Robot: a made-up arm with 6 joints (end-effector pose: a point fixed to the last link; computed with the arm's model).
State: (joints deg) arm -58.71 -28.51 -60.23 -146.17 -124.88 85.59
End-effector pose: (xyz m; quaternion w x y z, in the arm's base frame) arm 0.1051 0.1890 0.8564 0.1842 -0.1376 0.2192 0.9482
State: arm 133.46 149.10 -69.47 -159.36 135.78 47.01
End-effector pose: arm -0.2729 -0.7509 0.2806 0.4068 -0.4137 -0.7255 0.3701
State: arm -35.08 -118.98 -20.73 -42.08 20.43 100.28
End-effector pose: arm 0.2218 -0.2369 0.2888 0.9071 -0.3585 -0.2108 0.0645
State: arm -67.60 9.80 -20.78 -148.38 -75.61 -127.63
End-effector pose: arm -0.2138 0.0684 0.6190 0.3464 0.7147 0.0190 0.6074
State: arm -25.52 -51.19 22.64 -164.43 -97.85 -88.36
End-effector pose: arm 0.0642 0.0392 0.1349 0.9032 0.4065 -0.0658 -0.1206
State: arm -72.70 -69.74 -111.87 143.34 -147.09 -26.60
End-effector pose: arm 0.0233 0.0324 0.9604 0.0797 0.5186 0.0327 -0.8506
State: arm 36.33 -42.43 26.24 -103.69 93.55 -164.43
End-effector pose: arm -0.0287 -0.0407 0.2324 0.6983 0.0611 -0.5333 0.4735
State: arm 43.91 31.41 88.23 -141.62 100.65 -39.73
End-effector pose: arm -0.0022 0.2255 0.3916 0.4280 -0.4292 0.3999 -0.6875
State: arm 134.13 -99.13 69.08 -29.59 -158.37 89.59
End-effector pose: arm -0.0564 -0.4298 0.6643 0.7494 -0.5952 0.2417 0.1606
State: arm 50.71 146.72 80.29 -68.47 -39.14 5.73
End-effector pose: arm 0.2979 -0.3789 0.6612 0.9762 -0.1730 0.0975 0.0868
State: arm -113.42 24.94 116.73 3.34 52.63 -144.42
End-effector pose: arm 0.0537 0.0483 0.7416 0.4452 -0.1762 0.3000 -0.8251
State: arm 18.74 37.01 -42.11 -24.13 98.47 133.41
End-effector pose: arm 0.2677 -0.0705 0.8448 0.2223 0.5766 0.3006 -0.7265
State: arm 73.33 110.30 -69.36 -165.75 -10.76 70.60
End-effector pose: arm 0.2575 -0.5670 -0.1194 0.4600 0.7977 0.1629 0.3543
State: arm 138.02 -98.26 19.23 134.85 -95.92 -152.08
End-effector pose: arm -0.1896 -0.1586 0.5074 0.0625 0.6999 -0.6145 -0.3587
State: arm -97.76 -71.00 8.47 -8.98 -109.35 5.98
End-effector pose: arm 0.0769 0.0929 0.4802 0.0819 0.9344 0.3462 -0.0203
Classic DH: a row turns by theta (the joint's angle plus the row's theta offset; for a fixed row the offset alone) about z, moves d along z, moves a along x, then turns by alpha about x. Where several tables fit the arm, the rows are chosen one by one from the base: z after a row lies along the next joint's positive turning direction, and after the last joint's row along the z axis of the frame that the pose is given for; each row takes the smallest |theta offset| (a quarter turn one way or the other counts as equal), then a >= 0, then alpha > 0; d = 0 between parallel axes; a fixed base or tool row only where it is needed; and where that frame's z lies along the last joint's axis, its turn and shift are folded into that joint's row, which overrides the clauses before.
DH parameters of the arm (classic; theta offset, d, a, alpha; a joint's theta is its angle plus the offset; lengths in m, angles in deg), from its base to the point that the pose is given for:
base (fixed): 8.78 0.3638 -0.0127 -88.23
joint 1: 89.73 -0.1962 -0.0723 98.77
joint 2: -27.65 0.1173 -0.0653 133.73
joint 3: 0 -0.3961 -0.2567 -133.73
joint 4: 25.66 -0.2971 0.0227 -89.59
joint 5: 0 -0.0208 0.0363 89.59
joint 6: -87.88 0.0783 0.1338 84.79
tool (fixed): 147.72 0.0377 0 0

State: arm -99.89 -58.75 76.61 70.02 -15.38 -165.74
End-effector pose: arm 0.4036 -0.1199 0.4410 0.0247 -0.5414 0.0842 -0.8362
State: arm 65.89 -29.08 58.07 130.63 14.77 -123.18
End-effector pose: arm -0.1130 0.0784 0.2234 0.3352 -0.1373 0.3651 0.8576
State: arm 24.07 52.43 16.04 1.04 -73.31 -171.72
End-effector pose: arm 0.3329 0.0754 0.8197 0.5046 -0.5688 0.5542 -0.3386
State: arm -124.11 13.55 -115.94 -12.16 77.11 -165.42
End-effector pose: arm -0.5558 -0.3103 0.6048 0.0166 0.8772 0.2588 -0.4040
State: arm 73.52 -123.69 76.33 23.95 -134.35 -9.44
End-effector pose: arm 0.0953 -0.3833 0.3832 0.1940 -0.5111 0.2605 -0.7958
